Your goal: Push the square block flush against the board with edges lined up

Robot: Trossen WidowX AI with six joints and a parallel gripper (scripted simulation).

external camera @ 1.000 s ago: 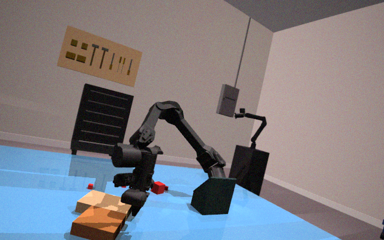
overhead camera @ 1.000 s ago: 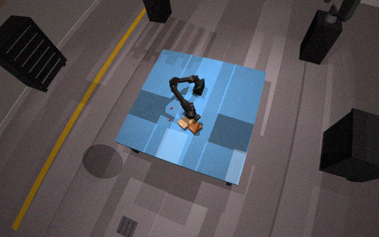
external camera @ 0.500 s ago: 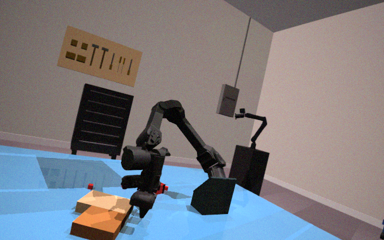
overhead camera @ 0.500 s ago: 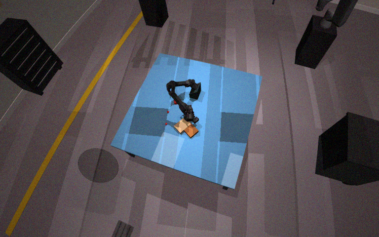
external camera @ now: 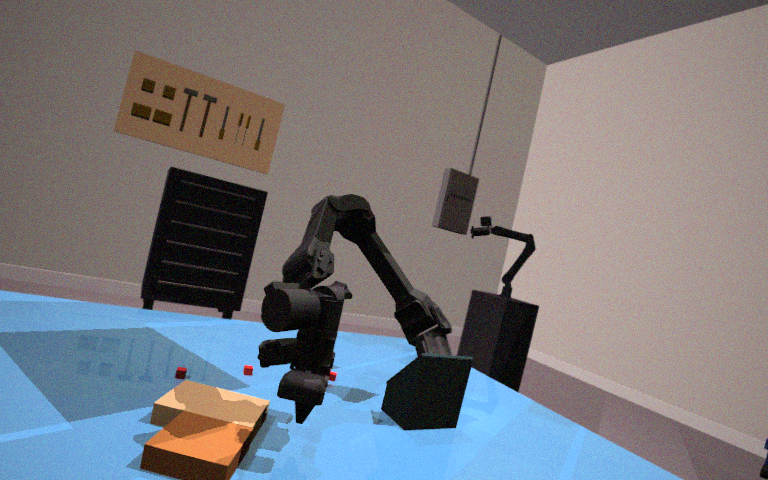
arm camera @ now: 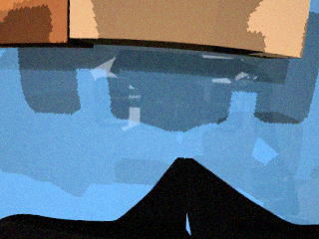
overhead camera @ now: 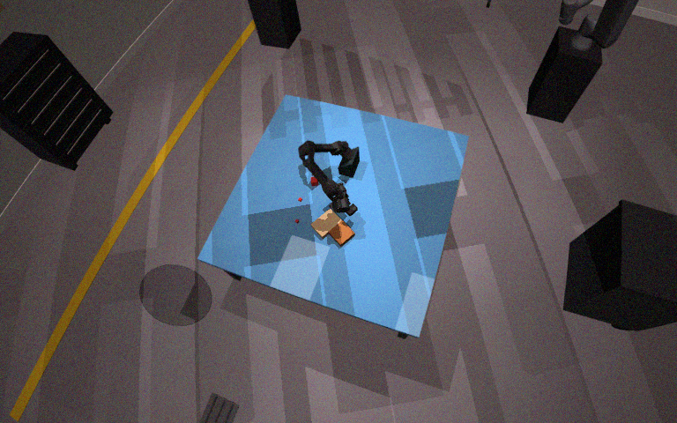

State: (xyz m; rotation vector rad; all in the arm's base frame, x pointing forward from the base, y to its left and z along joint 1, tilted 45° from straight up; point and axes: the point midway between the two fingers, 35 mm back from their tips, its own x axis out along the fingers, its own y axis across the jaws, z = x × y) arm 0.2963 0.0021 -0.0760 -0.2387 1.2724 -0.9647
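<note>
The light tan board lies 120 mm ahead of my gripper tip, 60 mm to the right of it and 10 mm below it. From my gripper tip the other things lie so: orange square block (150 mm ahead, 40 mm to the left, 10 mm below); red cube (120 mm behind, 230 mm to the right, 10 mm below).
</note>
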